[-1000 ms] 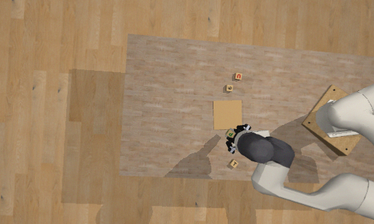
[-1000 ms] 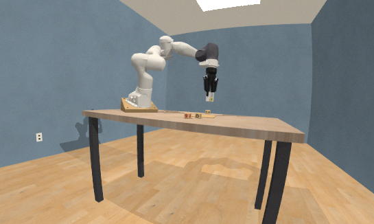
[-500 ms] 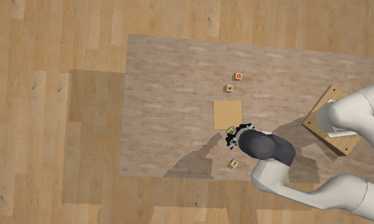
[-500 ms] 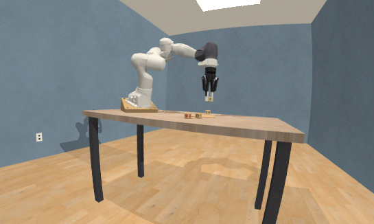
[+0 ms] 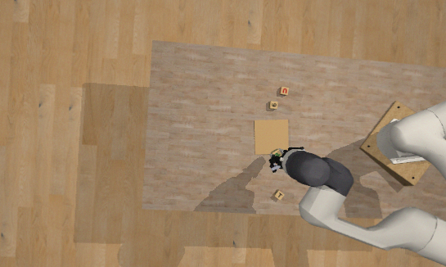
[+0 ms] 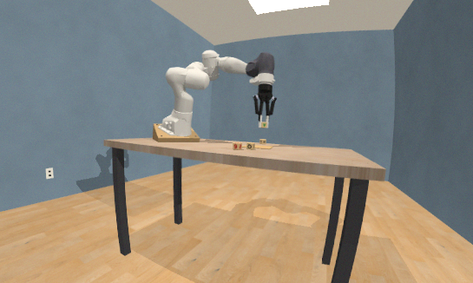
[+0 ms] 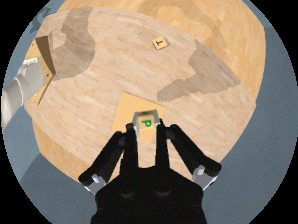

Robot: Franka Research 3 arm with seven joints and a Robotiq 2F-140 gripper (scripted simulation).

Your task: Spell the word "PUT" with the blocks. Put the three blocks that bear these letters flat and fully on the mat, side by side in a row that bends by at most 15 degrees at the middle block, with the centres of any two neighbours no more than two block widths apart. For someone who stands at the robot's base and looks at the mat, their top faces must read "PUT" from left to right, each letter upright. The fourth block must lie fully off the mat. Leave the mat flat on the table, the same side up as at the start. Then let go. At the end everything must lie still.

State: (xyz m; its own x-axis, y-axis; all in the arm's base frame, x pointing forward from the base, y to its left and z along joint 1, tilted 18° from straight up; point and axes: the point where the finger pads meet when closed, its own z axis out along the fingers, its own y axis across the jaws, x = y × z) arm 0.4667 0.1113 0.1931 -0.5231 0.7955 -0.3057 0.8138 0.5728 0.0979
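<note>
The tan mat is 60 mm to the right of my hand and 130 mm below it. Round my hand: T block (50 mm behind, 170 mm to the left, 120 mm below); then green P block (20 mm below); then block marked 6 (190 mm to the right, 120 mm below).
</note>
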